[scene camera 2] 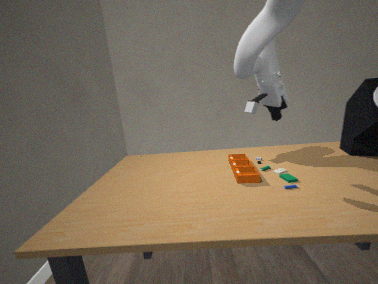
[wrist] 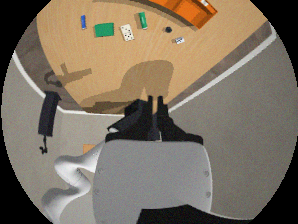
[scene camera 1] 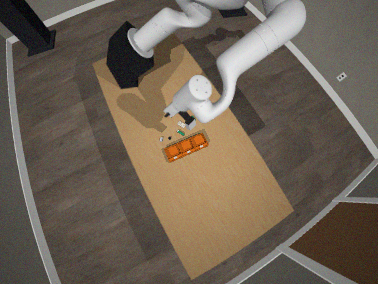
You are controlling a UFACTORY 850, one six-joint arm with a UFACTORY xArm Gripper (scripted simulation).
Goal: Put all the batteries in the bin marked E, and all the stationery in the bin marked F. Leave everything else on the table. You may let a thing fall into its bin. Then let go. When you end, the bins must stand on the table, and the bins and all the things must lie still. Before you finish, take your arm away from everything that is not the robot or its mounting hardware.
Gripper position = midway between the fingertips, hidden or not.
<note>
In view: my gripper (scene camera 2: 277,119).
My gripper shows as well in the wrist view (wrist: 155,102).
</note>
